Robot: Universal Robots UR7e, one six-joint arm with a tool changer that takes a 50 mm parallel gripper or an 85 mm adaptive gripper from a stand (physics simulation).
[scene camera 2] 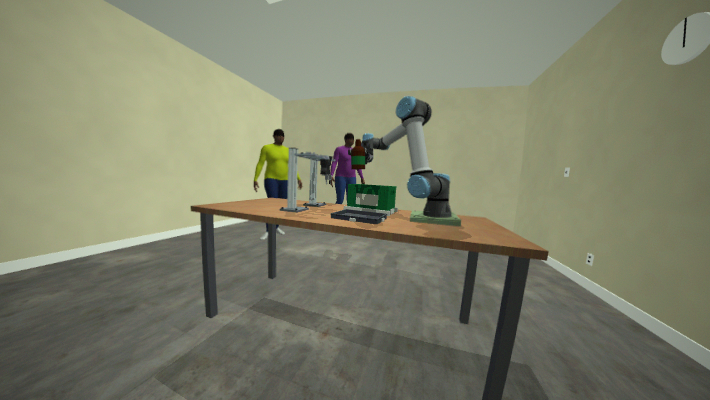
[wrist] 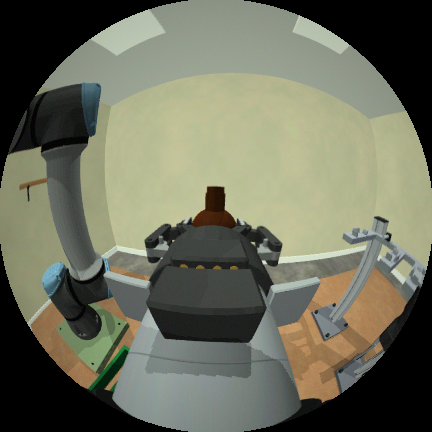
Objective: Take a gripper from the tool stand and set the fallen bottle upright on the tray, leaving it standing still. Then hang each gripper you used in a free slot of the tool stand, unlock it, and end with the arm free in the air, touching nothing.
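Frame: origin at the arm's base, x ahead, y left, z up, level; metres.
Where they show: arm's base, origin of the base link: [scene camera 2: 437, 215] [wrist: 85, 323].
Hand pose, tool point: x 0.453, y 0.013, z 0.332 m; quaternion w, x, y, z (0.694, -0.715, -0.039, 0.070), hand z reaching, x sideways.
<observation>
Things, the pixels of their top centre, and the offset from my tool point. "spot": a spot on its surface instead.
- brown bottle, middle of its top: [wrist: 212, 185] [scene camera 2: 358, 139] 0.028 m back, 0.176 m left, 0.055 m up
- dark tray, surface spot: [scene camera 2: 345, 218] spot: 0.014 m back, 0.272 m left, 0.354 m down
- green crate, middle of its top: [scene camera 2: 372, 185] 0.041 m back, 0.105 m right, 0.188 m down
My gripper [scene camera 2: 366, 153] [wrist: 214, 224] is shut on the brown bottle [scene camera 2: 358, 149] [wrist: 215, 200]. In scene camera 2 the bottle stands upright in the air, neck up and green label facing the camera, high above the table. In the wrist view its neck and shoulder show beyond the gripper body, which hides the rest. The dark tray [scene camera 2: 345, 218] lies on the table below the bottle in scene camera 2; it does not show in the wrist view. The tool stand [scene camera 2: 292, 180] [wrist: 361, 280] is left of the bottle in scene camera 2, with another gripper [scene camera 2: 326, 166] hanging from it.
A green crate [scene camera 2: 388, 197] [wrist: 111, 367] stands behind the tray. The arm's base is on a green plate [scene camera 2: 435, 219] [wrist: 95, 354] to the right. A person in yellow [scene camera 2: 276, 162] and a person in purple [scene camera 2: 343, 162] stand behind the table.
</observation>
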